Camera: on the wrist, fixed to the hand. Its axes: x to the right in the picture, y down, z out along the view.
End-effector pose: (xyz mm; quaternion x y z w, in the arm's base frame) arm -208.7 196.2 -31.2 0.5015 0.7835 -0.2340 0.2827
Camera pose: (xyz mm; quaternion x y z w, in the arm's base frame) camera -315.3 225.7 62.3 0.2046 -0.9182 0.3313 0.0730
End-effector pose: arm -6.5 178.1 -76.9 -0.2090 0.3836 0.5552 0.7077
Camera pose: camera 47.8 65.9 -150.6 -0.4618 0.1913 -0.1742 0.8484
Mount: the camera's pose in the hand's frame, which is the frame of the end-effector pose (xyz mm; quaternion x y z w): -8.2 -94.2 -109.7 0.0235 0.1027 -0.7315 0.6736
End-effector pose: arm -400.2 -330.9 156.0 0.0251 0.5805 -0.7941 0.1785
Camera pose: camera -440.3 -202.0 208.4 0.3220 -0.4091 0.6765 0.5209
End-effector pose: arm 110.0 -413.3 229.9 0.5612 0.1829 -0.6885 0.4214
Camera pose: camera 104.0 -276.3 183.4 -0.3249 -0.5608 0.7187 0.2518
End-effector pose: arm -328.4 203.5 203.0 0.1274 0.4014 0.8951 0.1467
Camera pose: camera -343.7 185.6 60.1 -0.2963 0.3997 0.4993 0.7094
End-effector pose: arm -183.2 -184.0 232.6 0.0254 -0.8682 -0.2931 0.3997
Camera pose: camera -117.8 -313.2 233.0 0.6917 -0.5321 -0.4668 0.1434
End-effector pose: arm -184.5 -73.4 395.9 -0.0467 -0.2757 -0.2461 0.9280
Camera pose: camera -182.3 -176.6 294.4 0.2173 -0.1304 -0.8430 0.4745
